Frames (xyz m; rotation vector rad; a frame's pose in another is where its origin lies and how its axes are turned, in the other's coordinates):
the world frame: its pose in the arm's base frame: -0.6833 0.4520 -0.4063 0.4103 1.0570 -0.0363
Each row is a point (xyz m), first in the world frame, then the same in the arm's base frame.
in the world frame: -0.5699 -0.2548 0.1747
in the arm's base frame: -0.8778 0.0620 0.0736
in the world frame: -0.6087 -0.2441 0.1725
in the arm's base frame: -0.8966 0.0662 0.1090
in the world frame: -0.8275 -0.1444 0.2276
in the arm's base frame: -0.9372 0.1031 0.3495
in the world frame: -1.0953 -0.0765 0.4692
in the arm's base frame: -0.8530 0.0381 0.7008
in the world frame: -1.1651 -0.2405 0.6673
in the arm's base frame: -0.7585 -0.1933 0.7931
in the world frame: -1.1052 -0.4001 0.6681
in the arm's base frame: -0.7636 -0.3311 0.6929
